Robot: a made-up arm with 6 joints. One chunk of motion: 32 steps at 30 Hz.
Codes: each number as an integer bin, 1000 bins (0 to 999) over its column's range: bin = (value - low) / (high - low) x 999, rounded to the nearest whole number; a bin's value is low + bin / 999 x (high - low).
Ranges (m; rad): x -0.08..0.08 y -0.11..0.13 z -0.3..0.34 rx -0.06..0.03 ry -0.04..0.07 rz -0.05..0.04
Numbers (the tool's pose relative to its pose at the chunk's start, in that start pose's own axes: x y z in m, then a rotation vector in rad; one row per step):
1: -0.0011 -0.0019 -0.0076 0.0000 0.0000 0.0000
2: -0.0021 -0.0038 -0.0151 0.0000 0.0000 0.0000
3: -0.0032 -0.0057 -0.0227 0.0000 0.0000 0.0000
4: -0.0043 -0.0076 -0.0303 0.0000 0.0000 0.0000
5: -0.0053 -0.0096 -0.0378 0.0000 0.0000 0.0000
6: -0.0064 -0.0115 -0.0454 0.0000 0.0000 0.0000
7: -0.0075 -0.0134 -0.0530 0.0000 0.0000 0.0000
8: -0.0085 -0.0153 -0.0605 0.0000 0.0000 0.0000
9: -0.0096 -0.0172 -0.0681 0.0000 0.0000 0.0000
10: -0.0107 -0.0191 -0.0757 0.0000 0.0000 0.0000
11: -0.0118 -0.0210 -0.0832 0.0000 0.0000 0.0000
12: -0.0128 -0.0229 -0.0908 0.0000 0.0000 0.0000
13: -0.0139 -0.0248 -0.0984 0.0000 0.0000 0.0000
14: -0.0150 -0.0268 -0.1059 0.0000 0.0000 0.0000
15: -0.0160 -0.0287 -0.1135 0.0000 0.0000 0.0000
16: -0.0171 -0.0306 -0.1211 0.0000 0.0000 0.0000
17: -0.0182 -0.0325 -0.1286 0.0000 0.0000 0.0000
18: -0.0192 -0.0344 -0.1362 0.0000 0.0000 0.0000
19: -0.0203 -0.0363 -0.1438 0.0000 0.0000 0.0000
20: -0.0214 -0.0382 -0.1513 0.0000 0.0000 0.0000
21: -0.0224 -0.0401 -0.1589 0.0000 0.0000 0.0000
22: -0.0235 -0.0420 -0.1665 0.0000 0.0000 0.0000
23: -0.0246 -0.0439 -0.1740 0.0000 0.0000 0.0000
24: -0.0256 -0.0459 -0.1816 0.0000 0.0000 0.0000
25: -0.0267 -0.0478 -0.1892 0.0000 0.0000 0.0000
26: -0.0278 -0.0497 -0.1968 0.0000 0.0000 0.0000
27: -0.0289 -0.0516 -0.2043 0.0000 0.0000 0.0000
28: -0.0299 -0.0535 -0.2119 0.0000 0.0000 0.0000
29: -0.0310 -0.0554 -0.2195 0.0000 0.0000 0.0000
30: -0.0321 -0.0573 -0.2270 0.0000 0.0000 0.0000
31: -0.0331 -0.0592 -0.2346 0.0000 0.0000 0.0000
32: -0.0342 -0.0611 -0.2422 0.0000 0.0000 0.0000
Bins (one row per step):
1: 493 450 456 666 363 555
2: 486 442 445 666 363 555
3: 480 434 433 666 363 555
4: 473 426 421 666 363 555
5: 466 418 409 666 363 555
6: 460 410 397 666 363 555
7: 453 402 386 666 363 555
8: 446 394 374 666 363 555
9: 440 386 362 666 363 555
10: 433 378 350 666 363 555
11: 426 370 338 666 363 555
12: 420 363 327 666 363 555
13: 413 355 315 666 363 555
14: 406 346 303 666 363 555
15: 400 338 291 666 363 555
16: 393 331 279 666 363 555
17: 386 323 268 666 363 555
18: 380 315 256 666 363 555
19: 373 307 244 666 363 555
20: 366 299 232 666 363 555
21: 360 291 220 666 363 555
22: 353 283 208 666 363 555
23: 346 275 197 666 363 555
24: 340 267 185 666 363 555
25: 333 259 173 666 363 555
26: 326 251 161 666 363 555
27: 319 243 149 666 363 555
28: 313 235 138 666 363 555
29: 306 227 126 666 363 555
30: 299 219 114 666 363 555
31: 293 211 102 666 363 555
32: 286 204 90 666 363 555

